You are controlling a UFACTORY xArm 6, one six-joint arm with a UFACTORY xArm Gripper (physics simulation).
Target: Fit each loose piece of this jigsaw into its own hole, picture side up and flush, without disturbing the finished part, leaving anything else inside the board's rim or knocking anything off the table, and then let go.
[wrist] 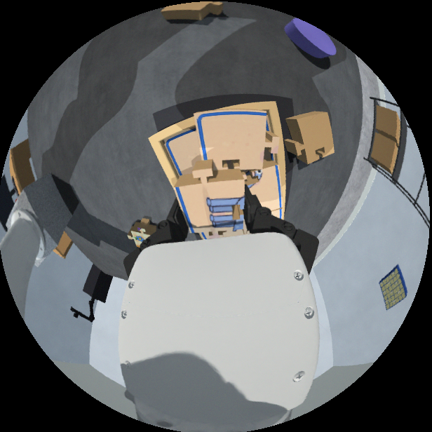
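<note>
My gripper (213,200) is shut on a thick tan jigsaw piece (192,202) with blue stripes and a blue edge line. The piece is picture side up, its tab pointing up the view, over the lower part of the wooden-rimmed board (162,152). Its underside and lower end are hidden. A thick tan piece (232,135) with a blue corner line stands at the board's upper part, just beyond the held piece; its seating cannot be told. Other loose-looking pieces are a plain brown one (312,132) right of the board, one (185,12) at the top, and one with a yellow and blue picture (141,237) at lower left.
A purple disc (310,39) lies on the dark grey table (115,135) at the upper right. The table's pale edge (357,200) curves down the right side. Part of the board's inner floor (186,150) shows left of the corner piece.
</note>
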